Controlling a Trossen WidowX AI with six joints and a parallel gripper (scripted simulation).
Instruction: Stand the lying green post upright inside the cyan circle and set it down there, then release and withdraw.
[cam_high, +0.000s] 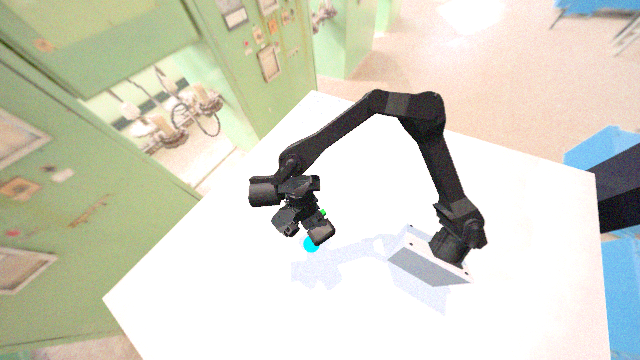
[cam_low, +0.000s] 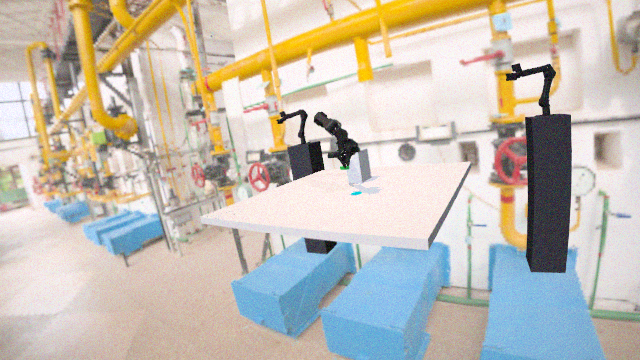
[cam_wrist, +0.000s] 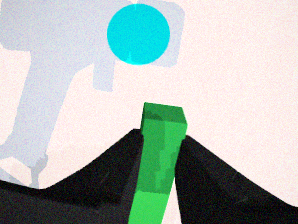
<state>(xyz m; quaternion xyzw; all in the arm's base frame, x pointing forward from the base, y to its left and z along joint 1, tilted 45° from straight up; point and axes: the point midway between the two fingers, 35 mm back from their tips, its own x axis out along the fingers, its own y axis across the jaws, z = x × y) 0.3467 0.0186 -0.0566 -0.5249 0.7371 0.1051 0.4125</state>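
My gripper tip is 15 cm above the cyan circle and 4 cm to the right of it. Round my gripper tip: green post: 2 cm to the right, 1 cm behind.
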